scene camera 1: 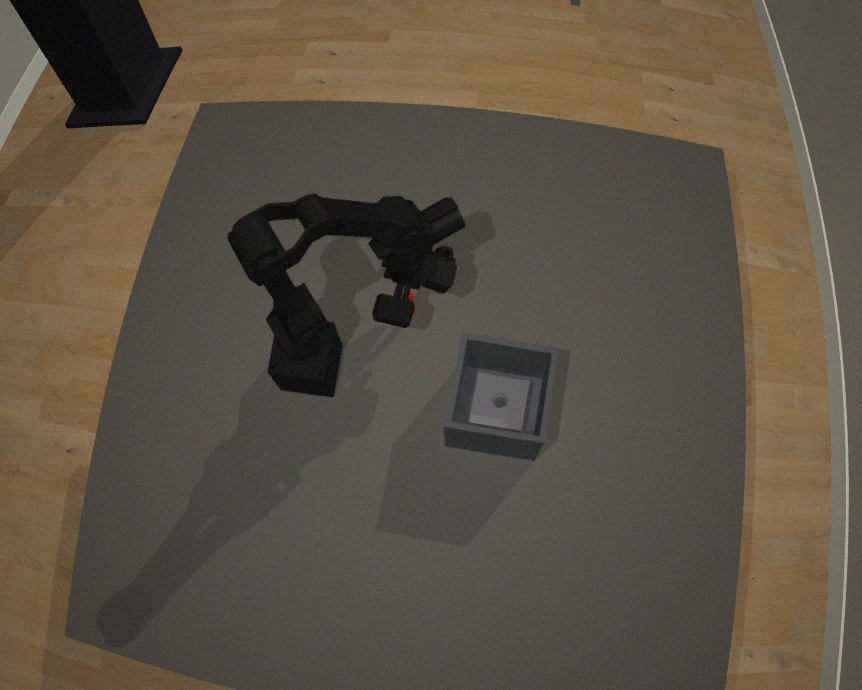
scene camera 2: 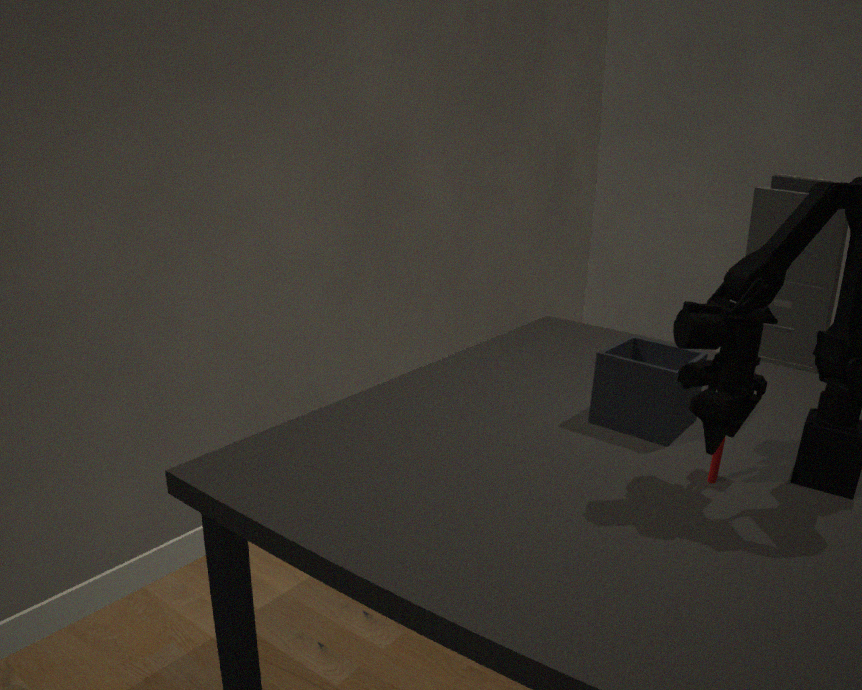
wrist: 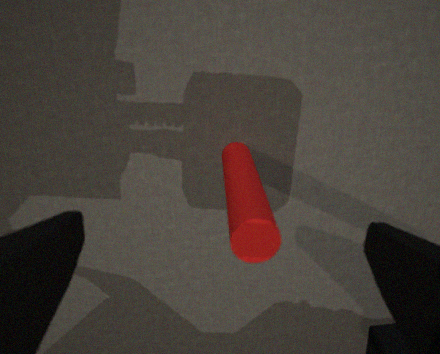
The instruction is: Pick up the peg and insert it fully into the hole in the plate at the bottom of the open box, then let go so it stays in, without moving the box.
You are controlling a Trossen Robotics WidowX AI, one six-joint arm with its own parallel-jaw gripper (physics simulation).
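Note:
The red peg stands upright on the table, mostly hidden under the arm in scene view 1. My gripper points down over it, open and empty. In the wrist view the peg's top shows between the two fingertips, somewhat nearer the right one. In scene view 2 the fingertips hide the peg's upper end. The open grey-blue box stands apart from the peg. The pale plate lies at its bottom, with a round hole near the plate's middle.
The arm's base stands on the grey table, to the left of the box in scene view 1. The box's walls rise well above the plate. Shadows of the arm fall around the peg.

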